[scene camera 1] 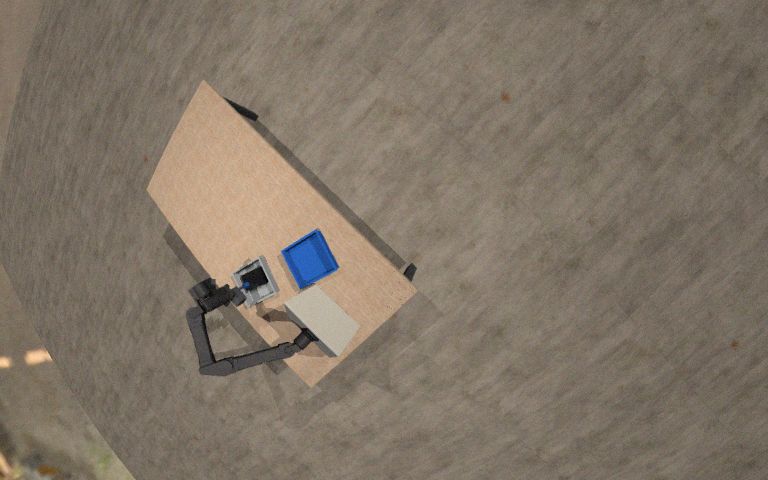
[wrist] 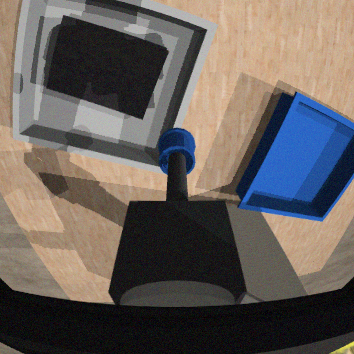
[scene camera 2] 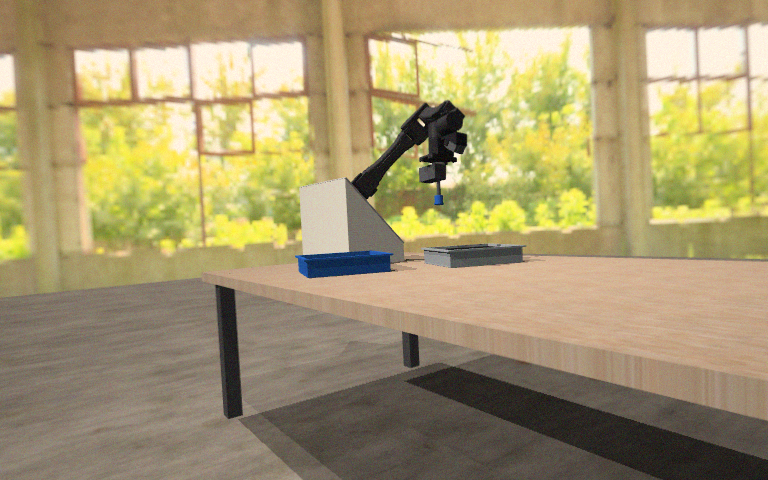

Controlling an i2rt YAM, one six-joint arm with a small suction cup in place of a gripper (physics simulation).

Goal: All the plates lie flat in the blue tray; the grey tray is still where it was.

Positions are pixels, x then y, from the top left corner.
my suction cup: holds nothing
a blue tray [scene camera 2: 346, 263]: on the table
